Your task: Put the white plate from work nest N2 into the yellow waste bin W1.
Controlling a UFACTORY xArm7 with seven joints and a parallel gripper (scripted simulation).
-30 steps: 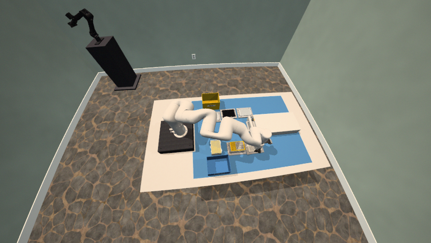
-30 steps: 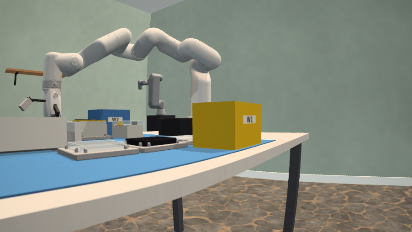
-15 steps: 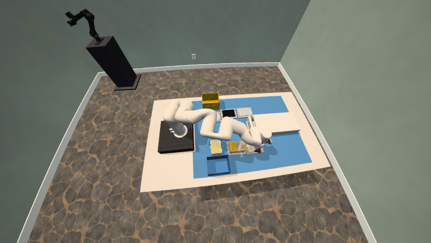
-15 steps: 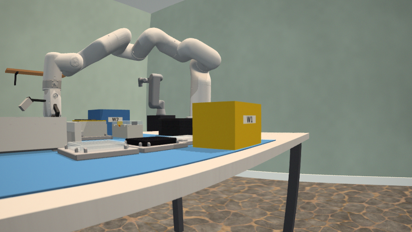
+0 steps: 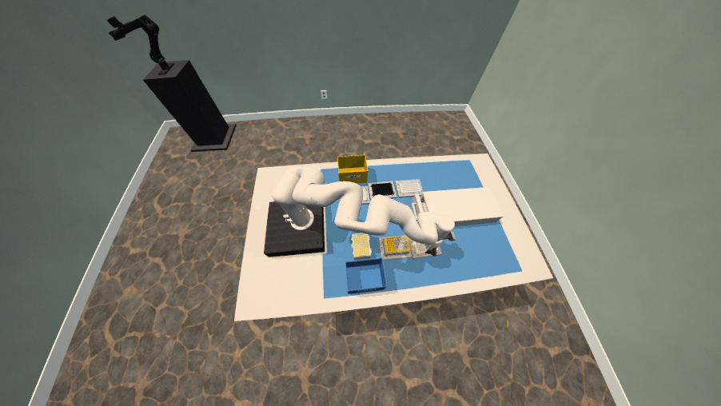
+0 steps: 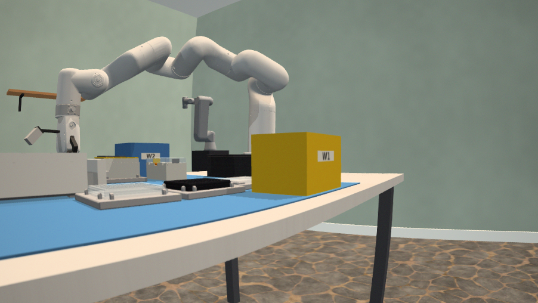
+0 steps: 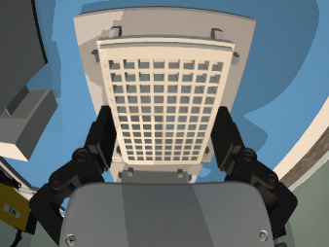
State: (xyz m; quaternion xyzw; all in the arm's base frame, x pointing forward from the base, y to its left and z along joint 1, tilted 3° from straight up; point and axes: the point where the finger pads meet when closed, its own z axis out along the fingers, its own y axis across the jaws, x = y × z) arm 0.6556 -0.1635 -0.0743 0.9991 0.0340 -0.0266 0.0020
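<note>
The grey nest N2 is 30 mm below my hand. From my hand the other things lie so: drawer: 130 mm ahead, 200 mm to the left, 10 mm below; then white plate: 10 mm below; then yellow rack: 170 mm behind, 10 mm to the right, 20 mm above.
</note>
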